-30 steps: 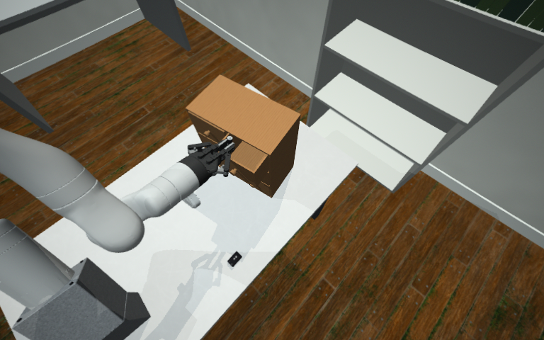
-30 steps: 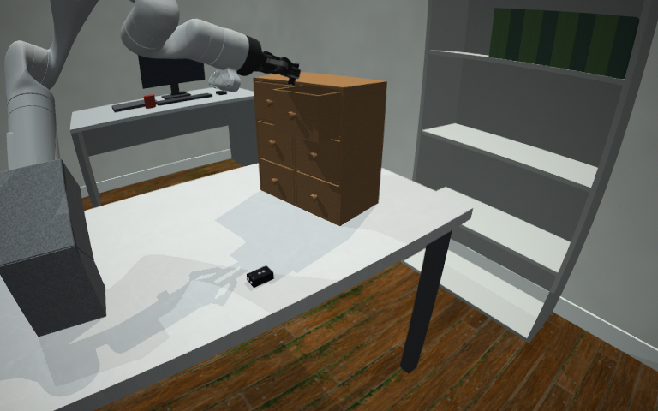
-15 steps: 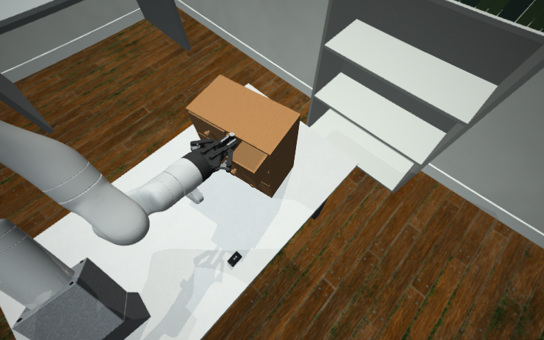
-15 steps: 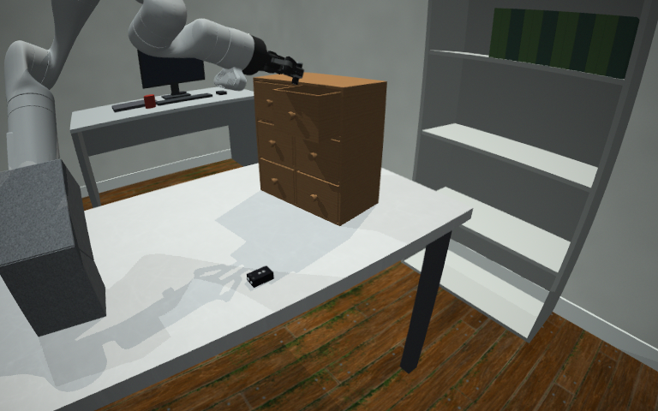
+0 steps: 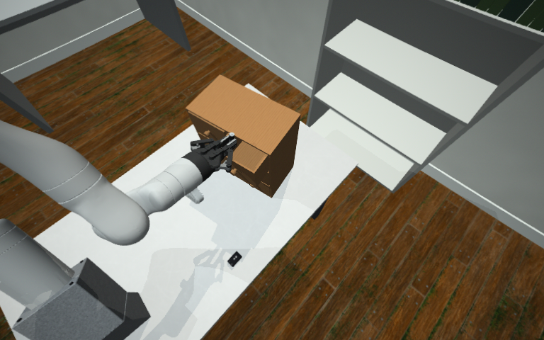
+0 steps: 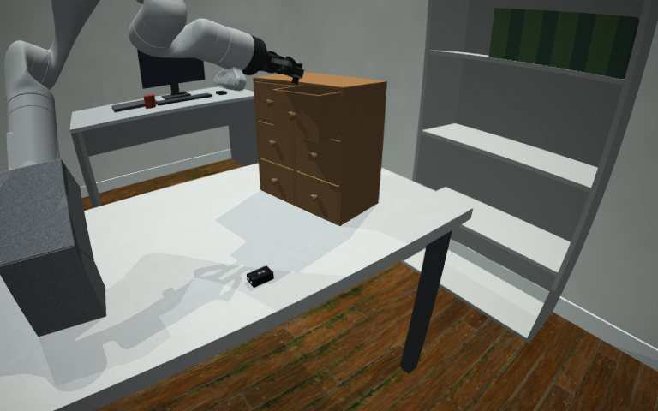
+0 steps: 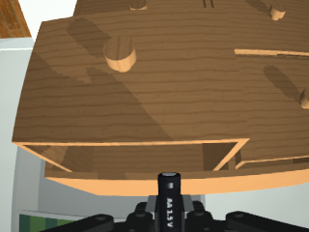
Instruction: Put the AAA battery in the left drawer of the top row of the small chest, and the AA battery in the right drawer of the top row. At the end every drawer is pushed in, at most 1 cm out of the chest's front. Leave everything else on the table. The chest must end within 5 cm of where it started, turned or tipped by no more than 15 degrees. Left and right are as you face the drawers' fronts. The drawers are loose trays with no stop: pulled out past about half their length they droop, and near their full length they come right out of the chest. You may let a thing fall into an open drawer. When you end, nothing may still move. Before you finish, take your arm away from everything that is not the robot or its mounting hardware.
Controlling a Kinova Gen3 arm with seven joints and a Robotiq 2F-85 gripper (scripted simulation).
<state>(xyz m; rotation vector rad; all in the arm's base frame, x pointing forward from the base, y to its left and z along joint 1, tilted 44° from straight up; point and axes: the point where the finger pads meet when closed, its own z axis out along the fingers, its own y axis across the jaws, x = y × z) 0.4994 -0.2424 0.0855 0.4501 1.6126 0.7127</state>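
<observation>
Right now my hand is 10 mm short of the black AA battery. From my hand the other things lie so: blue AAA battery 130 mm below, 110 mm to the left, 90 mm ahead; then black box 360 mm below, 220 mm behind, 140 mm to the right.
</observation>
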